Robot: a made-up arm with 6 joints. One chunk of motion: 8 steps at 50 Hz.
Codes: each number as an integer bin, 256 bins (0 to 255) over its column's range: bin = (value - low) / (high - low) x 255, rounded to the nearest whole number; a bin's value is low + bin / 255 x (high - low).
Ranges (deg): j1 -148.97..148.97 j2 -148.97..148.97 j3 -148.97..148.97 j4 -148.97..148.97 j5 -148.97..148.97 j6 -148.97..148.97
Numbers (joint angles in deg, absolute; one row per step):
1: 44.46 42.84 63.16 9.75 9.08 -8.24
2: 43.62 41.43 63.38 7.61 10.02 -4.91
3: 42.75 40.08 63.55 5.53 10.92 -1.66
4: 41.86 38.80 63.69 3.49 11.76 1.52
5: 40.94 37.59 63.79 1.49 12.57 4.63
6: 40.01 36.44 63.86 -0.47 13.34 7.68
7: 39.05 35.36 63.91 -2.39 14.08 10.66
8: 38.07 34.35 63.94 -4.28 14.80 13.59
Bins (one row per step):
1: 166 164 182 136 135 120
2: 165 163 182 134 136 123
3: 164 162 182 132 137 126
4: 163 161 182 130 138 129
5: 163 160 182 129 138 131
6: 162 159 182 127 139 134
7: 161 158 182 125 140 137
8: 160 157 182 124 140 139

